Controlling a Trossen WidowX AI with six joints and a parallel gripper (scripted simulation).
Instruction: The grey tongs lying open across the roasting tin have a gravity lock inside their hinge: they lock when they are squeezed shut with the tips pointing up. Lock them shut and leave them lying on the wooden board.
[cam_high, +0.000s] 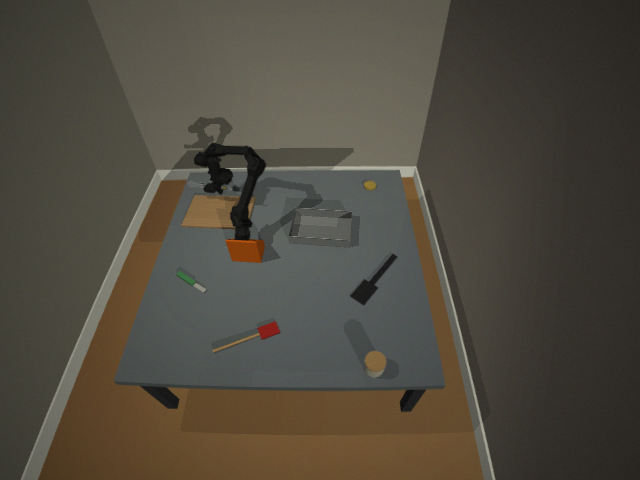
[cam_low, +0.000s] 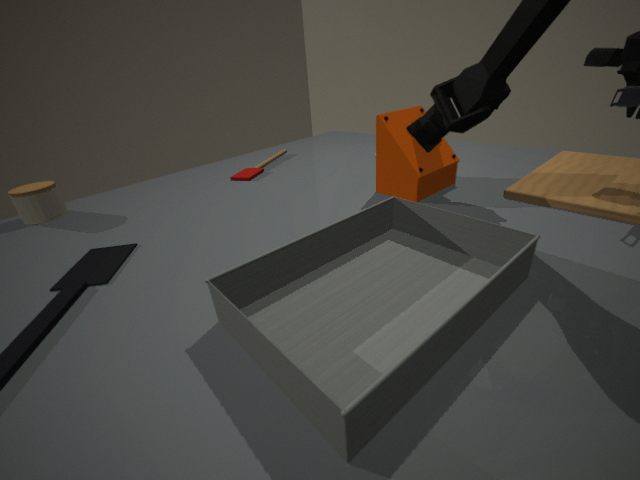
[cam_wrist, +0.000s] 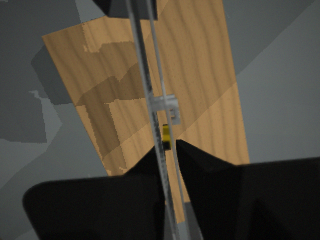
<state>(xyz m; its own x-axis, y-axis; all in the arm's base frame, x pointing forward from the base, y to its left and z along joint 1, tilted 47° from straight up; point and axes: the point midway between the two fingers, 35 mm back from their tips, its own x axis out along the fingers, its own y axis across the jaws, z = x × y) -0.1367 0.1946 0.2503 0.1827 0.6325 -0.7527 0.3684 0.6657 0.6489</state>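
My gripper tip is 40 mm past the wooden board, 10 mm to the left of it and 120 mm above it. From my gripper tip the other things lie so: white tool: 110 mm behind, 480 mm to the right, 120 mm below; then roasting tin: 510 mm ahead, 190 mm to the right, 100 mm below; then red spatula: 190 mm ahead, 760 mm to the right, 120 mm below.
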